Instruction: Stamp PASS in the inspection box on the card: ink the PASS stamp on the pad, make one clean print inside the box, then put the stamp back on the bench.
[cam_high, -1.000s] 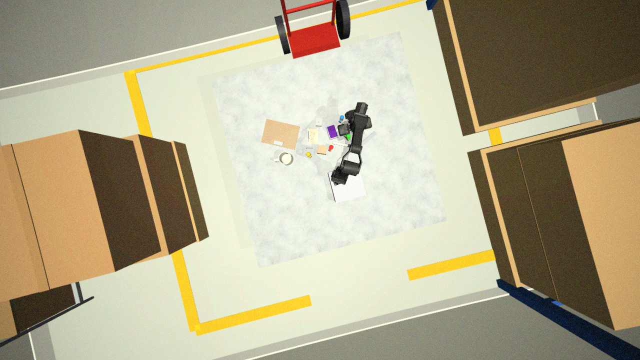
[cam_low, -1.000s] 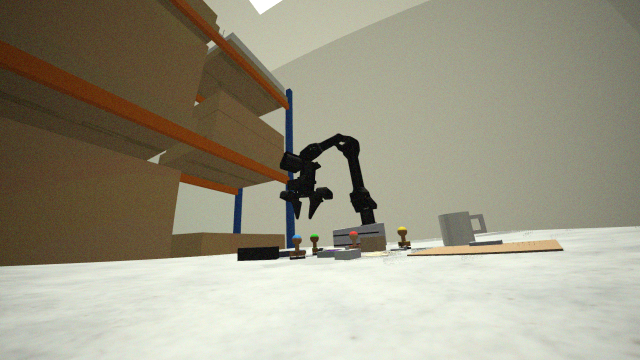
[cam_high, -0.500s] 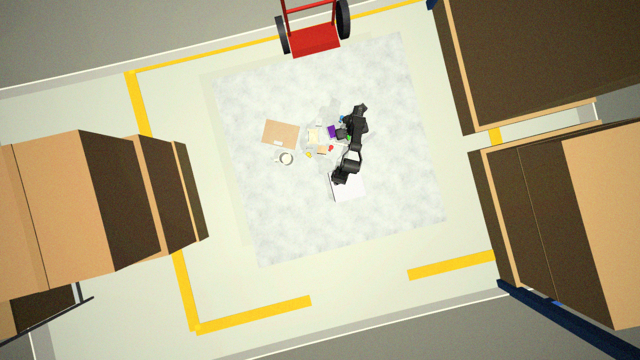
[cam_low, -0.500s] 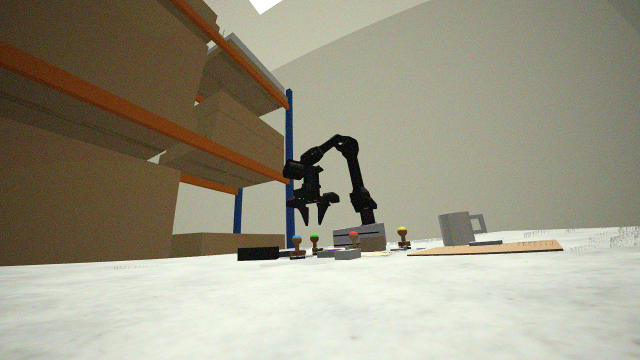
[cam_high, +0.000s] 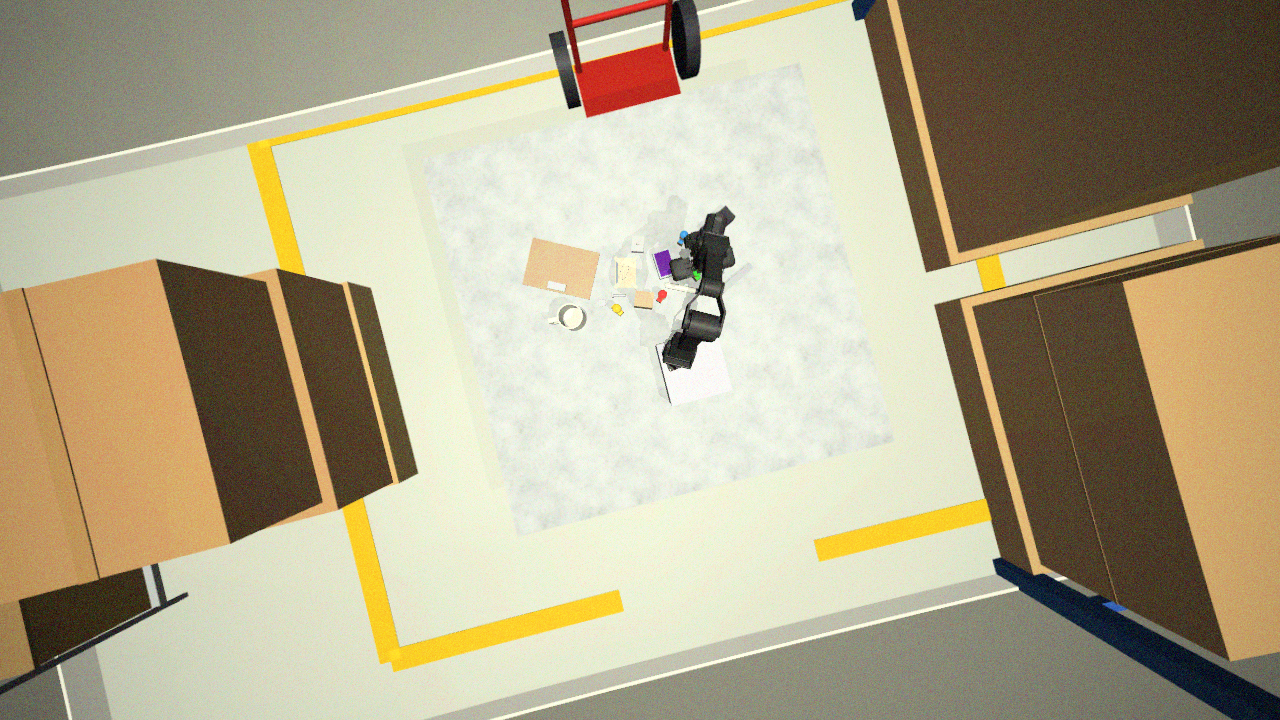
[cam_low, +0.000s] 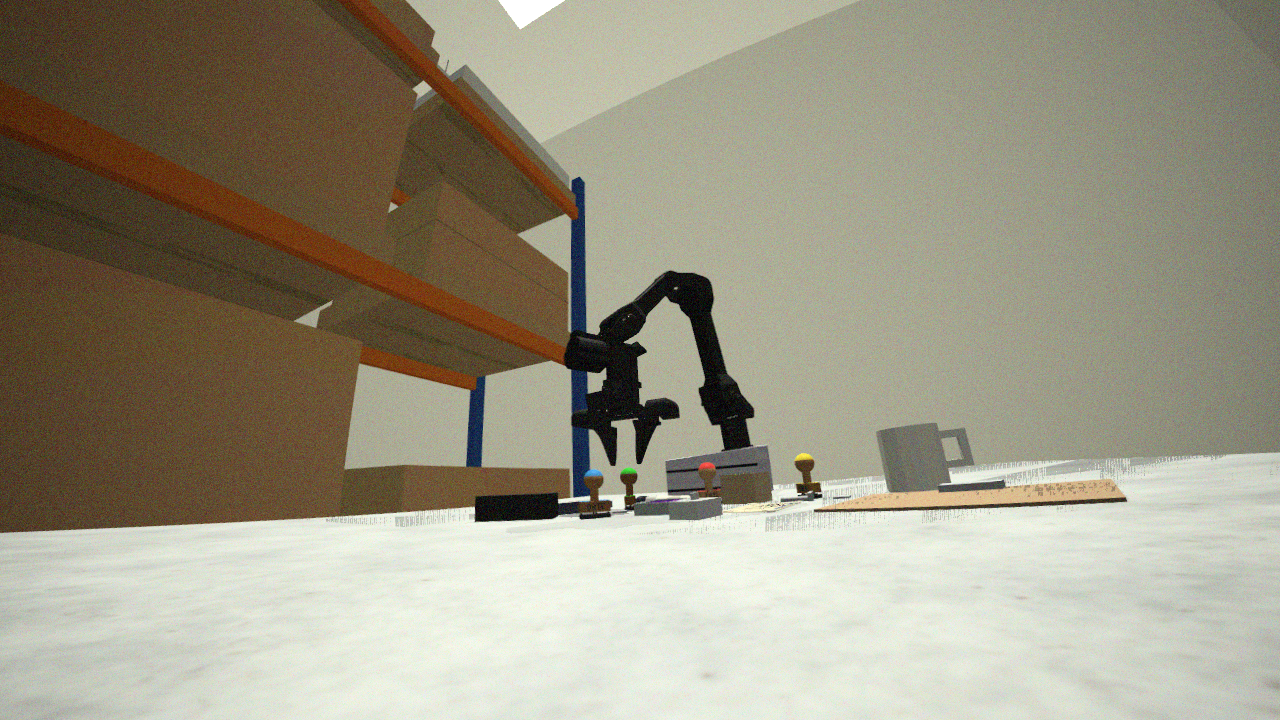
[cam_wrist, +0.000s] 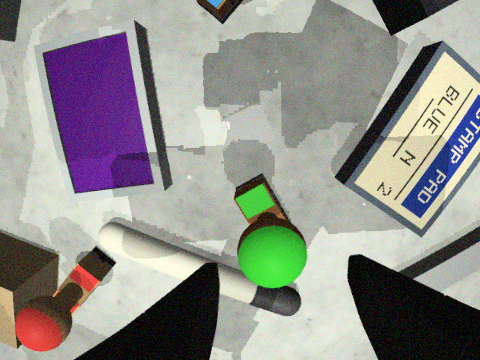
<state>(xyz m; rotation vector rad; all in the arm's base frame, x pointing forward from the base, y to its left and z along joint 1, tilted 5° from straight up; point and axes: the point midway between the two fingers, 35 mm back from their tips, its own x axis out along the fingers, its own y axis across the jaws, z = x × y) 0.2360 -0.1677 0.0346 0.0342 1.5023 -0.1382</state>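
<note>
The green-knobbed stamp is 5 cm below my gripper tip. From my gripper tip the other things lie so: blue-and-white tin: 9 cm to the right, 6 cm below, 2 cm ahead; purple ink pad: 8 cm to the left, 7 cm below, 7 cm ahead; marker: 6 cm below, 4 cm behind, 3 cm to the left.
</note>
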